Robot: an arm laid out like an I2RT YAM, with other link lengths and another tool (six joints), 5 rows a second.
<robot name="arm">
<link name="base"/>
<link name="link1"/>
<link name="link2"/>
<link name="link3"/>
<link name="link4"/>
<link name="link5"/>
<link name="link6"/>
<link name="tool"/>
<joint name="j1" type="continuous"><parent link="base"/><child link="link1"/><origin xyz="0.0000 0.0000 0.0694" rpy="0.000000 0.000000 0.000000"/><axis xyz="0 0 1"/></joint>
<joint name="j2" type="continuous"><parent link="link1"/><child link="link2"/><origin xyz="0.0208 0.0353 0.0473" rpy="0.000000 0.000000 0.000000"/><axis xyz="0 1 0"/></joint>
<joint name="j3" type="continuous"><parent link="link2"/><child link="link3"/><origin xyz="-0.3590 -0.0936 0.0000" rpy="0.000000 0.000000 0.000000"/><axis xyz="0 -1 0"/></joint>
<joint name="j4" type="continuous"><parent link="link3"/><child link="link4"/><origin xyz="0.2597 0.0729 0.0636" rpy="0.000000 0.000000 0.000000"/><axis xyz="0 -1 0"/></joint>
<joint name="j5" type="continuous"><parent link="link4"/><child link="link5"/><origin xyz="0.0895 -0.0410 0.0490" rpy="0.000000 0.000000 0.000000"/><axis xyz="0 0 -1"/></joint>
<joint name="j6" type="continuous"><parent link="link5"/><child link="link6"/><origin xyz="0.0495 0.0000 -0.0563" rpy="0.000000 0.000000 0.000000"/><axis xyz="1 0 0"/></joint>
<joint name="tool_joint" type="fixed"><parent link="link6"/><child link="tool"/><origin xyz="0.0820 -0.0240 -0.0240" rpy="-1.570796 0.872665 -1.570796"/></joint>
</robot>
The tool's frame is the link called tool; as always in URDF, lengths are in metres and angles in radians. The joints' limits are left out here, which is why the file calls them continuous.
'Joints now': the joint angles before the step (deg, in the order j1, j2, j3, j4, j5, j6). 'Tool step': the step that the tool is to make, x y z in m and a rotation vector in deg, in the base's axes. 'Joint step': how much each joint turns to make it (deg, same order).
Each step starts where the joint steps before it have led.
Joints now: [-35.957 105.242 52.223 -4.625 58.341 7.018]
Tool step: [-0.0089 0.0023 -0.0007 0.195 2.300 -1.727]
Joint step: [-0.338 0.319 0.144 -2.765 1.742 1.127]
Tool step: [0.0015 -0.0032 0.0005 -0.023 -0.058 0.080]
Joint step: [-0.268 0.278 0.451 0.397 -0.187 -0.589]
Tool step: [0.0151 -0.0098 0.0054 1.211 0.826 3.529]
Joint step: [0.064 0.525 1.968 1.633 -2.224 -5.214]
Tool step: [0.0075 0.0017 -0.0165 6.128 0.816 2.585]
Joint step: [0.113 1.770 1.725 -4.473 -5.083 0.267]
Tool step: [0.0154 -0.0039 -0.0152 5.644 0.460 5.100]
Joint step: [-0.031 1.919 1.509 -0.373 -6.187 -3.861]
